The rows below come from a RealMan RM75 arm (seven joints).
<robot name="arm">
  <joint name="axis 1" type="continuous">
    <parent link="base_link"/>
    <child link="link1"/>
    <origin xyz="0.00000 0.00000 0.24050"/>
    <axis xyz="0 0 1"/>
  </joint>
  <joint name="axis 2" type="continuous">
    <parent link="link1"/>
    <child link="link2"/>
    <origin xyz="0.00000 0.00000 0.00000" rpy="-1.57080 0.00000 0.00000"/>
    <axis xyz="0 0 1"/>
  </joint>
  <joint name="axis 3" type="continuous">
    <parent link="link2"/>
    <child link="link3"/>
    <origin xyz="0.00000 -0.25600 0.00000" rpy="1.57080 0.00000 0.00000"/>
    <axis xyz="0 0 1"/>
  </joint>
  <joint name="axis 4" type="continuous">
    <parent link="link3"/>
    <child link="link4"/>
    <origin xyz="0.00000 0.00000 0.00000" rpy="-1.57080 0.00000 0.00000"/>
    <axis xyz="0 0 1"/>
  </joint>
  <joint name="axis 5" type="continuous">
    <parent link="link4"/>
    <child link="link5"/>
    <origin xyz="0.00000 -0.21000 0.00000" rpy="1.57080 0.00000 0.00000"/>
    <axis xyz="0 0 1"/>
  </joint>
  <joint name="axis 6" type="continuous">
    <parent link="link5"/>
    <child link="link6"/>
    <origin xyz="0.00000 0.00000 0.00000" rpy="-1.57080 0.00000 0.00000"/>
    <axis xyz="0 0 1"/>
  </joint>
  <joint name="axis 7" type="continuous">
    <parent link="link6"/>
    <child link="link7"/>
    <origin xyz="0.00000 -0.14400 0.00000" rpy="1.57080 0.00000 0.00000"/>
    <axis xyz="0 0 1"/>
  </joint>
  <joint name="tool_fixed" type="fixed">
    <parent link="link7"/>
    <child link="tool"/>
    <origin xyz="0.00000 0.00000 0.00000"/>
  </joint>
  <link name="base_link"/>
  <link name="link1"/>
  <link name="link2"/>
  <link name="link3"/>
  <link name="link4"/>
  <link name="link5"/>
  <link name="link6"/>
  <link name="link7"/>
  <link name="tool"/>
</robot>
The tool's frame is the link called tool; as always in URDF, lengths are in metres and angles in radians. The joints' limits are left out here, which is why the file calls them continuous.
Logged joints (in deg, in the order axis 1, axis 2, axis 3, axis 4, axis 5, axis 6, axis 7), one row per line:
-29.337 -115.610 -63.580 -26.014 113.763 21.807 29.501
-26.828 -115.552 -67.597 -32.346 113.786 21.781 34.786
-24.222 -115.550 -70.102 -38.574 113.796 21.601 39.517
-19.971 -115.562 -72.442 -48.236 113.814 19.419 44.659
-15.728 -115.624 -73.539 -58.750 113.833 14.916 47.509
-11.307 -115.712 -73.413 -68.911 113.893 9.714 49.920
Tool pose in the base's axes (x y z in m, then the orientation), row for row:
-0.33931 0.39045 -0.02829 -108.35 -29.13 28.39
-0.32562 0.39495 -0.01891 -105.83 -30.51 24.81
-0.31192 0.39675 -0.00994 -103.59 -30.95 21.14
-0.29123 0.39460 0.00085 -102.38 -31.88 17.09
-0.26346 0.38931 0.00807 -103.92 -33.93 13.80
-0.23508 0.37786 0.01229 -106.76 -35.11 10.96
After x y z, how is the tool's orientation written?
As angles about the fixed x, y, z axes (roll, pitch, yaw), in degrees.
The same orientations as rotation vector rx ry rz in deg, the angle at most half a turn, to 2 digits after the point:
-96.29 -44.53 -7.81
-94.80 -42.31 -10.57
-93.92 -39.60 -12.73
-93.95 -36.98 -16.03
-95.96 -35.54 -20.79
-99.33 -33.64 -24.90

